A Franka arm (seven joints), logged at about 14 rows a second.
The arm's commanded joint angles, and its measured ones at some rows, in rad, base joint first. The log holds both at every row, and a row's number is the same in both.
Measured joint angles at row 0:
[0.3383 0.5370 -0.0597 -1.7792 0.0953 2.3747 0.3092]
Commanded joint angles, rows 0 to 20:
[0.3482 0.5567 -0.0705 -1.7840 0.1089 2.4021 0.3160]
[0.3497 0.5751 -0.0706 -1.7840 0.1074 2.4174 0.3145]
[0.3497 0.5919 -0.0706 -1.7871 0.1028 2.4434 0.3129]
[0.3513 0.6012 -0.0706 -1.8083 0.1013 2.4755 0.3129]
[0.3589 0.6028 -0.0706 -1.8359 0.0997 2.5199 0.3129]
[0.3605 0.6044 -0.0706 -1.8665 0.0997 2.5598 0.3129]
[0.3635 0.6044 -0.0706 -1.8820 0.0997 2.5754 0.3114]
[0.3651 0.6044 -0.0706 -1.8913 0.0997 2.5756 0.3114]
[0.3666 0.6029 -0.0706 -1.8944 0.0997 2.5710 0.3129]
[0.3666 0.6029 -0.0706 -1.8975 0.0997 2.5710 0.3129]
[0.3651 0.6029 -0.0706 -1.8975 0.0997 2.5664 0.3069]
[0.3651 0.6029 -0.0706 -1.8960 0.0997 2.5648 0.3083]
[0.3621 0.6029 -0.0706 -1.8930 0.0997 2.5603 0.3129]
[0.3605 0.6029 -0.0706 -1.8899 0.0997 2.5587 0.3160]
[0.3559 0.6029 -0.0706 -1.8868 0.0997 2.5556 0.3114]
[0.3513 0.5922 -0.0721 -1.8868 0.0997 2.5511 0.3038]
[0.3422 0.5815 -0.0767 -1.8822 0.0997 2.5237 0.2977]
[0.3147 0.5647 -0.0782 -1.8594 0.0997 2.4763 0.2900]
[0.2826 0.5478 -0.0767 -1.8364 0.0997 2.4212 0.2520]
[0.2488 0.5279 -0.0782 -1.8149 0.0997 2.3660 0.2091]
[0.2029 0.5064 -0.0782 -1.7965 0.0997 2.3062 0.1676]
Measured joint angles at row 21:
[0.2936 0.5753 -0.0915 -1.8213 0.0952 2.4154 0.2492]
